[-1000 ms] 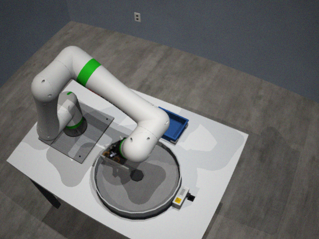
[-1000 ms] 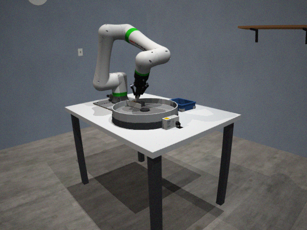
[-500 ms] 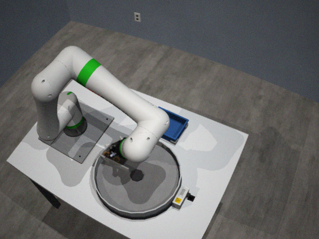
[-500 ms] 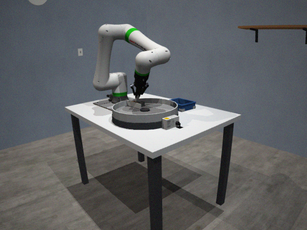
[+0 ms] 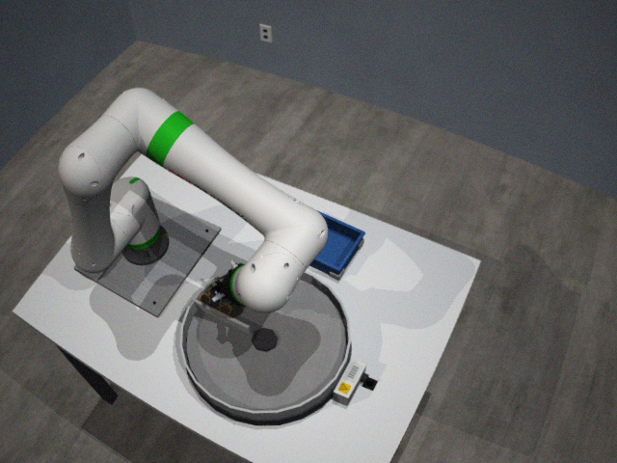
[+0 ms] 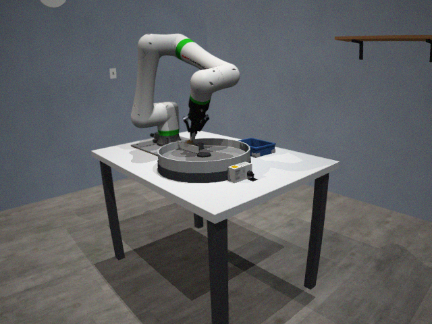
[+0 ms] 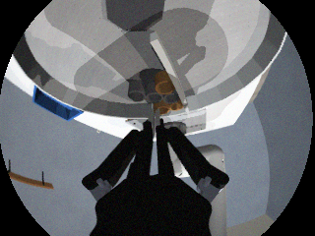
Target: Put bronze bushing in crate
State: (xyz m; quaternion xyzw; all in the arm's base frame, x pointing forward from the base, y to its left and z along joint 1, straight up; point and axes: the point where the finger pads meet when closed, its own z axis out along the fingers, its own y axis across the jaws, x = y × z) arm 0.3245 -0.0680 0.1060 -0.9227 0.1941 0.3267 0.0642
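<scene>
Right now my hand is 290 mm to the right of the blue crate, 150 mm short of it and 90 mm above it. From my hand the other things lie so: round grey turning table: 150 mm ahead, 60 mm to the right, 60 mm below.
</scene>
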